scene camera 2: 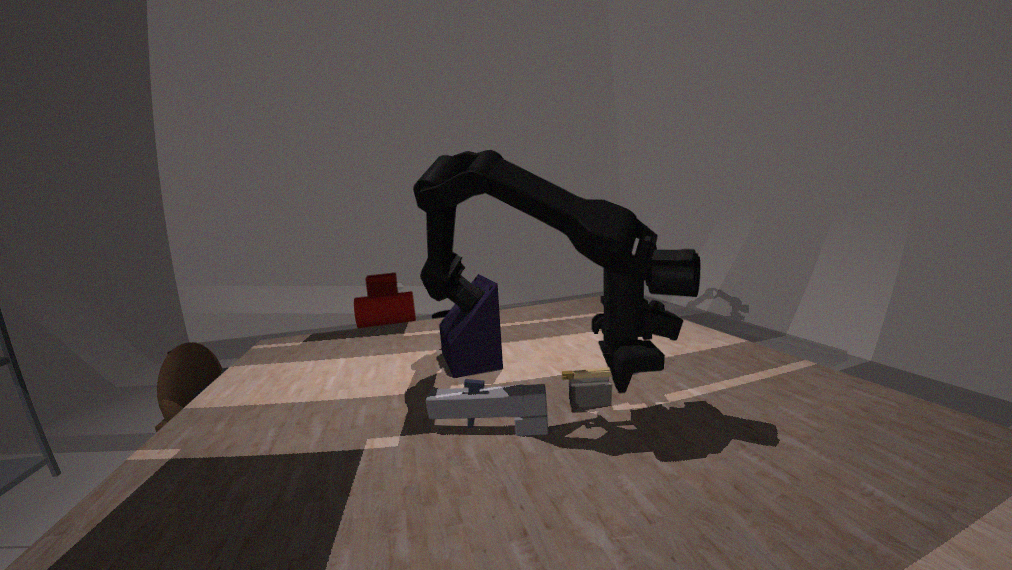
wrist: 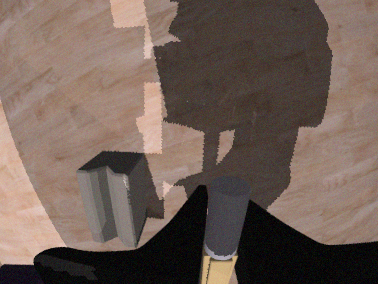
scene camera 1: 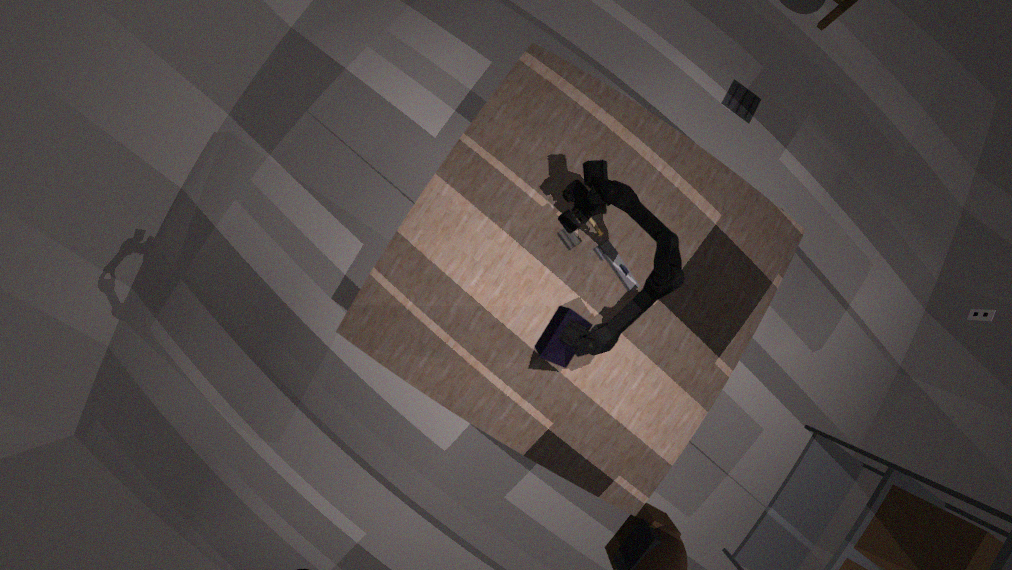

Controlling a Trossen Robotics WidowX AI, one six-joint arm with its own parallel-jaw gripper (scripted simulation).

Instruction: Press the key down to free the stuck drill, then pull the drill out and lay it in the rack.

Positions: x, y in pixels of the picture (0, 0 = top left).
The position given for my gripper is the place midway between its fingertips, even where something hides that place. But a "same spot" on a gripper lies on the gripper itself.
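Labels:
I can see my gripper in the wrist view point(213, 192), and scene camera 1 and scene camera 2 show it as well. On my gripper, point(scene camera 1: 575, 192) and point(scene camera 2: 656, 310) are the same spot.

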